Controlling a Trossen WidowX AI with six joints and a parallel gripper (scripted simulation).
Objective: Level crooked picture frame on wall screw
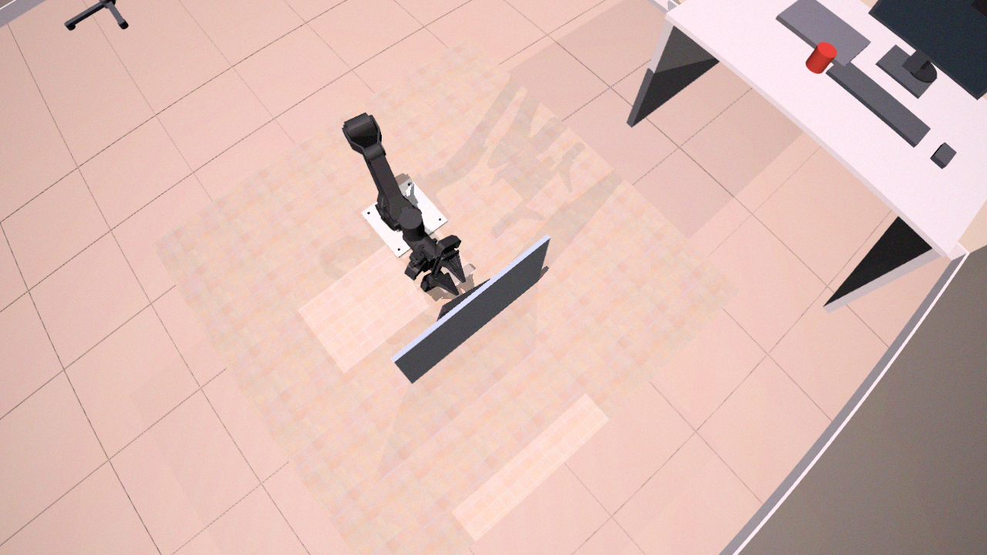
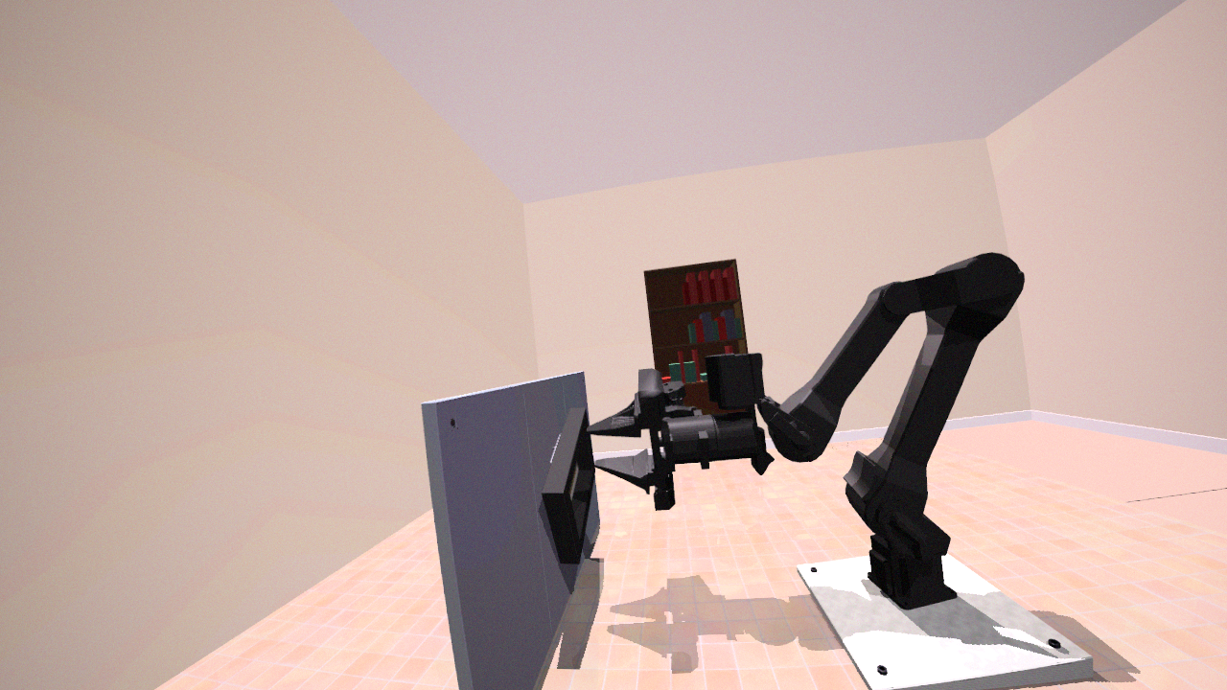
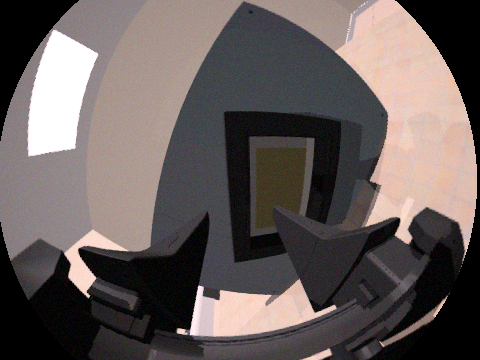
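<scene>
My gripper tip is now 40 mm short of the picture frame, 30 mm to the left of it and 50 mm above it. From my gripper tip the other things lie so: wall panel (50 mm ahead, 10 mm to the right, 60 mm below).
</scene>
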